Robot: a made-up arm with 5 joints.
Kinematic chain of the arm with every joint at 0, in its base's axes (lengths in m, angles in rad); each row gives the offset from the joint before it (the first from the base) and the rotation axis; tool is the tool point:
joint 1: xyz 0 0 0.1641 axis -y
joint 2: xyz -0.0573 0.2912 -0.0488 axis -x
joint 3: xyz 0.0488 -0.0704 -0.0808 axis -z
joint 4: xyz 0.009 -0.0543 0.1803 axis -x
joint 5: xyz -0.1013 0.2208 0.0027 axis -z
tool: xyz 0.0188 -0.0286 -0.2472
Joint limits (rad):
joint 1: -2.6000..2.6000
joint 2: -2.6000..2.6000
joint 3: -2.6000..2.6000
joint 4: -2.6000..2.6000
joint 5: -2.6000..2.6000
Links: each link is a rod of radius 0.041 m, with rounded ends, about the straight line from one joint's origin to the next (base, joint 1, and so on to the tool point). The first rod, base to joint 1, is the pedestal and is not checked.
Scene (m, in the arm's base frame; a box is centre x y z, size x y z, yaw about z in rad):
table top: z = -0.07
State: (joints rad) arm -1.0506 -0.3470 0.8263 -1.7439 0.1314
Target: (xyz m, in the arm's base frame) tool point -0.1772 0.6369 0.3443
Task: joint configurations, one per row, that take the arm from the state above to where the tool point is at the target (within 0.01 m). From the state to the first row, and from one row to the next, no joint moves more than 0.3 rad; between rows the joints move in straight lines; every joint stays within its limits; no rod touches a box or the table.
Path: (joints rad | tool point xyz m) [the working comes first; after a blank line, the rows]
Joints at the target: 0.2250 1.1669 0.8181 -2.6000 -0.9213
Straight joint move there: clear.

1: -0.8380 -0.0947 0.8249 -1.8866 -0.0440 | 0.2533 0.3198 0.3527
2: -0.6254 0.1576 0.8236 -2.0293 -0.2195 | 0.1927 0.3833 0.4267
3: -0.4128 0.4100 0.8222 -2.1720 -0.3949 | 0.1039 0.4514 0.4703
4: -0.2002 0.6623 0.8208 -2.3146 -0.5704 | 0.0006 0.5197 0.4723
5: 0.0124 0.9146 0.8194 -2.4573 -0.7458 | -0.0992 0.5831 0.4288
6: 0.2250 1.1669 0.8181 -2.6000 -0.9213 | -0.1772 0.6369 0.3443

